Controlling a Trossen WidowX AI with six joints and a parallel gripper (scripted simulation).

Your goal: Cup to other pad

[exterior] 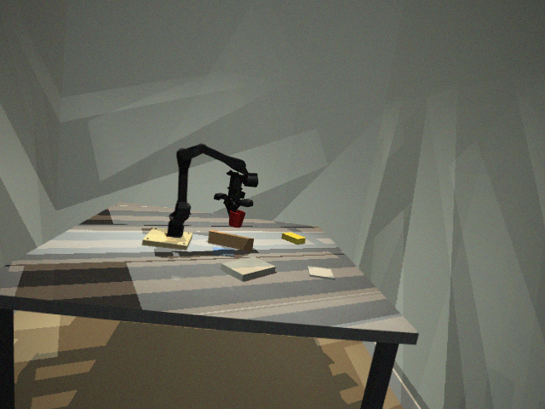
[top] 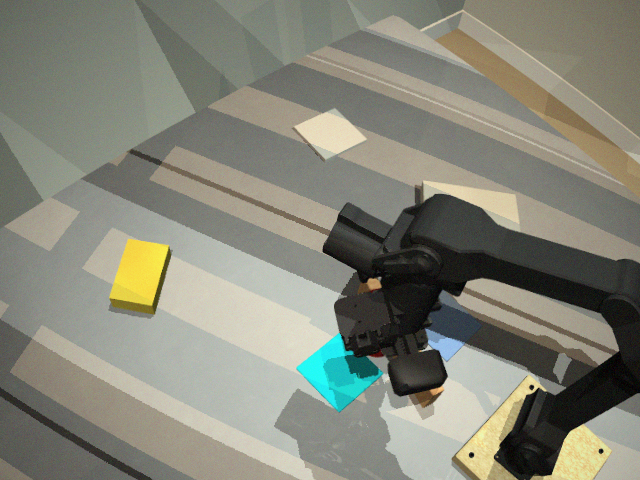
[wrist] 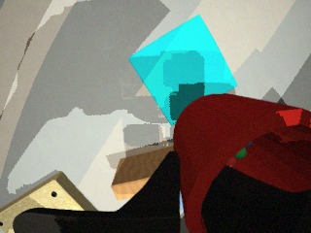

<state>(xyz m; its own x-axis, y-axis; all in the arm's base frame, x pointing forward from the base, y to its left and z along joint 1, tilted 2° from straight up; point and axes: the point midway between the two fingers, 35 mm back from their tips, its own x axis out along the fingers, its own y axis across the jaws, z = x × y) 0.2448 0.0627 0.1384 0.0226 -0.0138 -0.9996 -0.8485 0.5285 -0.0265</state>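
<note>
My gripper tip is 130 mm above the teal pad, 40 mm short of it and 20 mm to the right of it. From my gripper tip the other things lie so: red cup (30 mm ahead, 20 mm to the right); thick cream slab (350 mm to the right, 110 mm below, 70 mm ahead); wooden bar (100 mm below, 70 mm to the right, 10 mm ahead).
</note>
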